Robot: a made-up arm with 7 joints.
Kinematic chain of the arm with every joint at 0, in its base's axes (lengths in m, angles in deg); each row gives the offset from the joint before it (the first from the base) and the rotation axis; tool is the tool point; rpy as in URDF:
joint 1: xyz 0 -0.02 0.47 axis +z
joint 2: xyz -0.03 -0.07 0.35 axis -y
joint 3: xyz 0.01 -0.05 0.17 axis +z
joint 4: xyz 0.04 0 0.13 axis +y
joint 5: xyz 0 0.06 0.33 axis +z
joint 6: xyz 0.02 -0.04 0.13 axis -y
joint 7: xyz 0 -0.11 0.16 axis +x
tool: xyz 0.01 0.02 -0.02 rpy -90 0 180
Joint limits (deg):
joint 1: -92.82..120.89
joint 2: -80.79..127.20
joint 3: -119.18..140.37
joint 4: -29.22..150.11
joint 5: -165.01..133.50
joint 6: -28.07..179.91
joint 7: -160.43..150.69
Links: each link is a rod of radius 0.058 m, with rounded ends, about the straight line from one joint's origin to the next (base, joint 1, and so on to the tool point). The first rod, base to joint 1, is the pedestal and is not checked.
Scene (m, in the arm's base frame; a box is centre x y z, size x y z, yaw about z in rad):
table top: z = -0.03
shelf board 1: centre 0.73 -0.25 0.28 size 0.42 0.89 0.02 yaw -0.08
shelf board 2: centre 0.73 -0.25 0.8 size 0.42 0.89 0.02 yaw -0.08
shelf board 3: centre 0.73 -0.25 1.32 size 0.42 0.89 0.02 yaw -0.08
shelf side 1: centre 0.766 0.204 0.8 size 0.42 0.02 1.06 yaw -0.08
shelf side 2: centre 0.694 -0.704 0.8 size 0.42 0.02 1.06 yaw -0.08
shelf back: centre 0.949 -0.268 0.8 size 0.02 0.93 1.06 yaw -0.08
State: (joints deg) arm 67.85 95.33 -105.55 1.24 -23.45 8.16 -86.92
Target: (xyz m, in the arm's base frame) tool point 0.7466 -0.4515 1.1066
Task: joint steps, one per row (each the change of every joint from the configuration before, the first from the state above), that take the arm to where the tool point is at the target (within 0.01 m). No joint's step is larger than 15 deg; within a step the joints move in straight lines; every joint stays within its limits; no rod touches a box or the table.
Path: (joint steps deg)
1: -3.75 -0.41 7.31 14.57 4.36 -4.53 1.61
2: -3.76 -0.40 7.31 14.58 4.36 -4.53 1.61
3: -3.75 -0.41 7.31 14.57 4.36 -4.53 1.61
4: -3.75 -0.40 7.31 14.58 4.36 -4.53 1.61
5: -3.76 -0.41 7.30 14.57 4.35 -4.52 1.62
6: -3.75 -0.40 7.31 14.58 4.36 -4.53 1.61
7: -3.75 -0.41 7.31 14.57 4.36 -4.53 1.61
8: -3.76 -0.40 7.31 14.58 4.36 -4.53 1.61
9: 14.13 -6.77 -6.66 -13.90 -4.17 3.71 -1.53
10: 14.13 -6.77 -6.67 -13.91 -4.16 3.70 -1.52
11: 14.12 -6.77 -6.66 -13.90 -4.17 3.71 -1.53
12: 14.13 -6.76 -6.66 -13.90 -4.17 3.71 -1.53

